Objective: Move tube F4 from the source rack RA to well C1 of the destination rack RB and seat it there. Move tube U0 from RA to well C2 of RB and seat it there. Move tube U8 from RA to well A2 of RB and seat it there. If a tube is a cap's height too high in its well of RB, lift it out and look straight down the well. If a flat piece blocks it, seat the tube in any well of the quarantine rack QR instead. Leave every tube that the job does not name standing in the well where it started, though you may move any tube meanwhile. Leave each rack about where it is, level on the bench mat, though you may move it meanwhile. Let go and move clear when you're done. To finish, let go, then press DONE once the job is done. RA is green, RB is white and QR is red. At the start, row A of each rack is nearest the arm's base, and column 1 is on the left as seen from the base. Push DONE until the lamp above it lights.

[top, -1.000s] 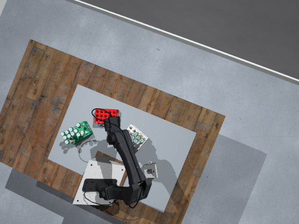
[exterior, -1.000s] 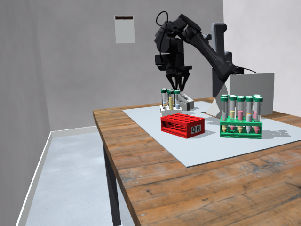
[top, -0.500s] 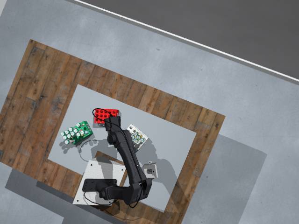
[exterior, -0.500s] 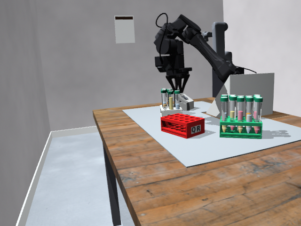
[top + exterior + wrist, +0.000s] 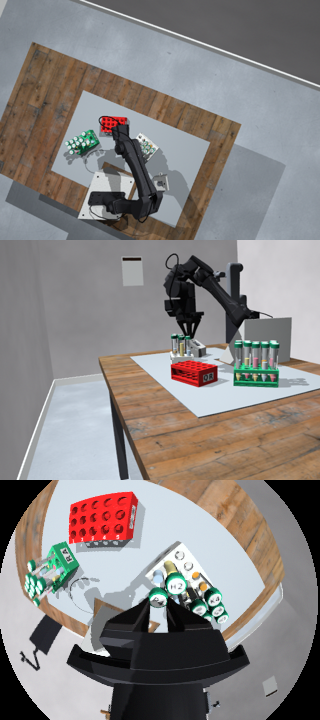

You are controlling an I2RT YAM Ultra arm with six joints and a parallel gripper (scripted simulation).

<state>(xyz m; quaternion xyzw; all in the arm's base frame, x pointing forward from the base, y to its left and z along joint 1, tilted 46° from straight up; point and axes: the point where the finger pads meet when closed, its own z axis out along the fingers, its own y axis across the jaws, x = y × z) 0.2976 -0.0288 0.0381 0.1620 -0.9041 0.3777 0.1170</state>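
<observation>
Now: the tube 6 cm below my hand and 1 cm ahead of it. Also, from my hand: red rack QR (15 cm to the left, 10 cm below, 7 cm ahead); tube with yellow filling (6 cm below, 3 cm ahead, 1 cm to the right); white rack RB (10 cm below, 5 cm to the right, 1 cm ahead).
</observation>
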